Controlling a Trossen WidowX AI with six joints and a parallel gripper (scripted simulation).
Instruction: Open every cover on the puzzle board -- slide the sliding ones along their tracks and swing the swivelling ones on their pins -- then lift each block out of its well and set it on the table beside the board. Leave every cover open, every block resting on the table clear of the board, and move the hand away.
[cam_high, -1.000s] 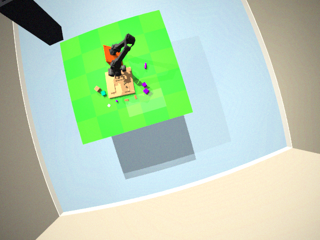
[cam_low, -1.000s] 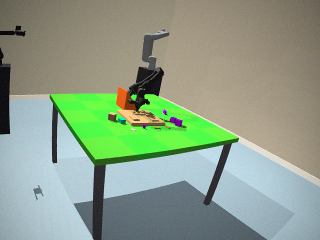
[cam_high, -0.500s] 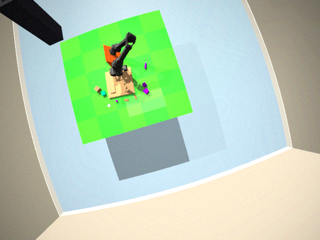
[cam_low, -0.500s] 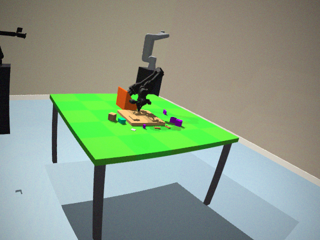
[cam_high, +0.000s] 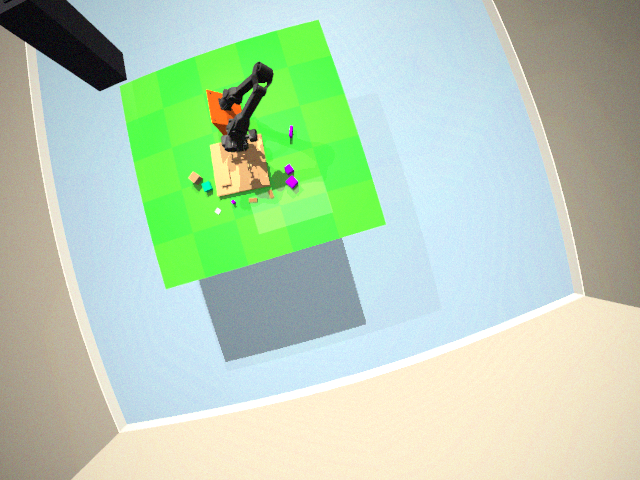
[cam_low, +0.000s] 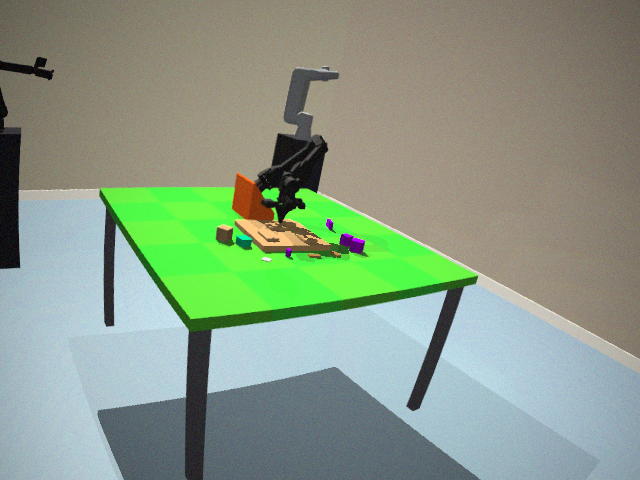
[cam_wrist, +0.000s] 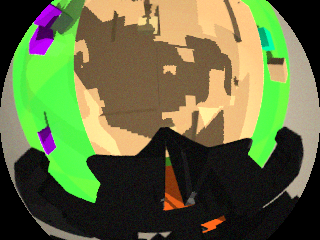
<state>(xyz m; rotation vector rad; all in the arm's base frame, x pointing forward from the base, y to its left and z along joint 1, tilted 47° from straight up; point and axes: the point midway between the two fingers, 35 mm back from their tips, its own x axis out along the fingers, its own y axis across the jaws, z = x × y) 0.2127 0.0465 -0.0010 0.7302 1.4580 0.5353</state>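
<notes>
Right now my gripper tip is 10 cm short of the tan puzzle board and 6 cm to the left of it. Round my gripper tip: teal block: 16 cm ahead, 26 cm to the right, 1 cm below; purple stick: 1 cm ahead, 27 cm to the left, 1 cm below; tan cube: 10 cm ahead, 31 cm to the right.
</notes>
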